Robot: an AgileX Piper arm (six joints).
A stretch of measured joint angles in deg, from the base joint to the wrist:
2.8 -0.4 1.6 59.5 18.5 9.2
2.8 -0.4 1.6 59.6 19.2 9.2
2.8 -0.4 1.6 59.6 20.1 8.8
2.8 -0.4 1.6 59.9 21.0 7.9
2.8 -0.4 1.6 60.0 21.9 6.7
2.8 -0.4 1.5 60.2 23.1 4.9
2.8 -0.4 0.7 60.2 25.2 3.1
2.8 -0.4 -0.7 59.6 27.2 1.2
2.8 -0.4 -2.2 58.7 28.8 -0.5
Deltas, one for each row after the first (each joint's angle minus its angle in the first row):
0.0 0.0 0.0 0.1 0.7 0.0
0.0 0.0 0.0 0.1 1.6 -0.4
0.0 0.0 0.0 0.4 2.5 -1.3
0.0 0.0 0.0 0.5 3.4 -2.5
0.0 0.0 -0.1 0.7 4.6 -4.3
0.0 0.0 -0.9 0.7 6.7 -6.1
0.0 0.0 -2.3 0.1 8.7 -8.0
0.0 0.0 -3.8 -0.8 10.3 -9.7

